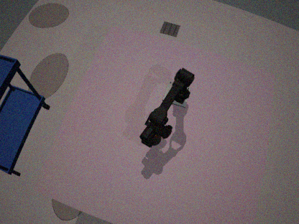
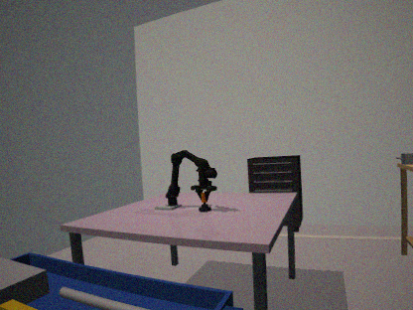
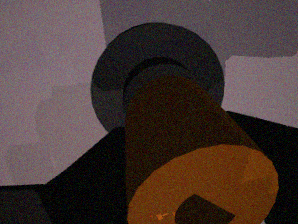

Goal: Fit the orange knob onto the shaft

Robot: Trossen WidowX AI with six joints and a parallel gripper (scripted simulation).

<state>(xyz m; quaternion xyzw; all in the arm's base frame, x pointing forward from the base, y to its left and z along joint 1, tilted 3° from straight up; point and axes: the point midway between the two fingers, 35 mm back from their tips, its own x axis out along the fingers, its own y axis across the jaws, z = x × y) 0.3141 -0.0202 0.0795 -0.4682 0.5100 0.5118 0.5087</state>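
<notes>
Now: the orange knob 2 cm above my gripper tip. The rest, counted from my gripper tip: dark round pedestal: 4 cm below.
</notes>
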